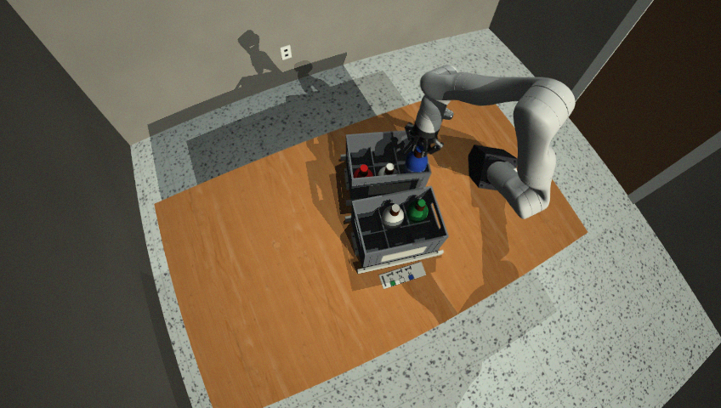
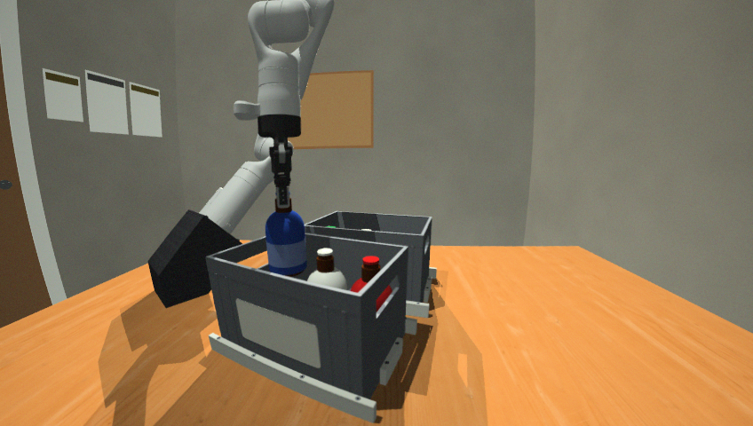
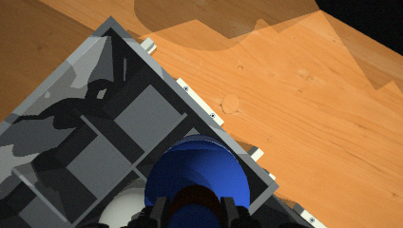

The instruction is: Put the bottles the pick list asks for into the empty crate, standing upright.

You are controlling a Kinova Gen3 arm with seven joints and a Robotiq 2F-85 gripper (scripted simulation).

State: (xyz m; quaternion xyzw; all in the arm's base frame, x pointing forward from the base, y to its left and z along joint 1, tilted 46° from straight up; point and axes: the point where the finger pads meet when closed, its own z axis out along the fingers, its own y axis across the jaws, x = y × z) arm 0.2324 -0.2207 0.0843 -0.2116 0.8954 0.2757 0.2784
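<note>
The blue bottle is 7 cm below my hand. Round my hand: red bottle 18 cm ahead, 17 cm below, 3 cm to the right; green bottle 17 cm below, 14 cm to the left, 3 cm ahead; pick list 32 cm to the left, 25 cm below, 14 cm ahead.
</note>
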